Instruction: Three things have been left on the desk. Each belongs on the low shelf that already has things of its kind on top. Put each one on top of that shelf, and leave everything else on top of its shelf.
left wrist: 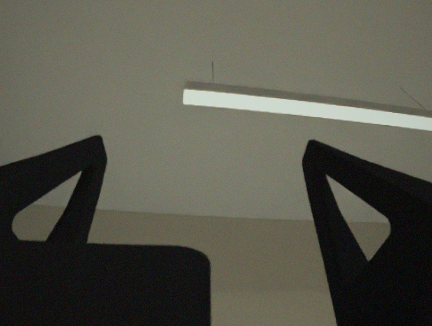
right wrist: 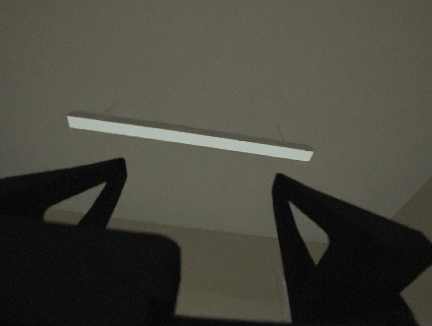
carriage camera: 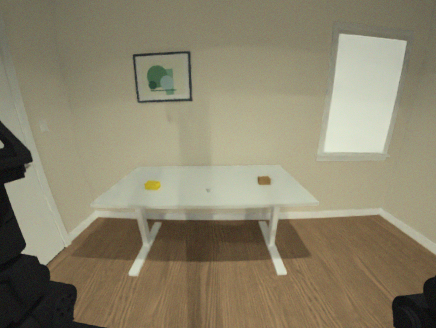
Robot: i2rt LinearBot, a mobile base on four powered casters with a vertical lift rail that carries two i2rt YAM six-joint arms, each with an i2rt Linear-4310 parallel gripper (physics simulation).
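I can see my left gripper and my right gripper in the pictures, and along with them a white desk. A window with blinds is there too.
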